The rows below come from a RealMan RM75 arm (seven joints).
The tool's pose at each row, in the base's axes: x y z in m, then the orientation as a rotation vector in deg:
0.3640, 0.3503, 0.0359, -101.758, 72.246, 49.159
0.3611, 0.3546, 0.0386, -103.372, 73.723, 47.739
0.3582, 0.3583, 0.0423, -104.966, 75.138, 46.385
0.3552, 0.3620, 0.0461, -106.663, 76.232, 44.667
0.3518, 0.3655, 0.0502, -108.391, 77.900, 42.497
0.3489, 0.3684, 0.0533, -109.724, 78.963, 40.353
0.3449, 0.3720, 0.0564, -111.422, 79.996, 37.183
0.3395, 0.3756, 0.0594, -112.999, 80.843, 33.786
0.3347, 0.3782, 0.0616, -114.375, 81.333, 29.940
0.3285, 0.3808, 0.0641, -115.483, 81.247, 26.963
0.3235, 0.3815, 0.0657, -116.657, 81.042, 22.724
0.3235, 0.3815, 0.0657, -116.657, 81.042, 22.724
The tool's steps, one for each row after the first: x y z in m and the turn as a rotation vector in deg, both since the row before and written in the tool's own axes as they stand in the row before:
-0.0050, 0.0013, 0.0028, -0.351, 2.220, 0.134
-0.0056, 0.0012, 0.0016, -0.399, 2.147, 0.134
-0.0058, 0.0013, 0.0013, -0.269, 2.195, -0.228
-0.0061, 0.0017, 0.0008, -0.109, 2.689, 0.019
-0.0049, 0.0015, 0.0006, 0.173, 2.172, -0.279
-0.0056, 0.0024, 0.0010, 0.455, 2.818, -0.690
-0.0061, 0.0037, 0.0008, 0.629, 2.791, -0.827
-0.0048, 0.0034, 0.0003, 1.008, 2.759, -1.115
-0.0055, 0.0046, -0.0003, 0.787, 1.961, -1.168
-0.0033, 0.0040, -0.0010, 1.359, 2.605, -1.581
0.0000, 0.0000, 0.0000, 0.000, 0.000, 0.000

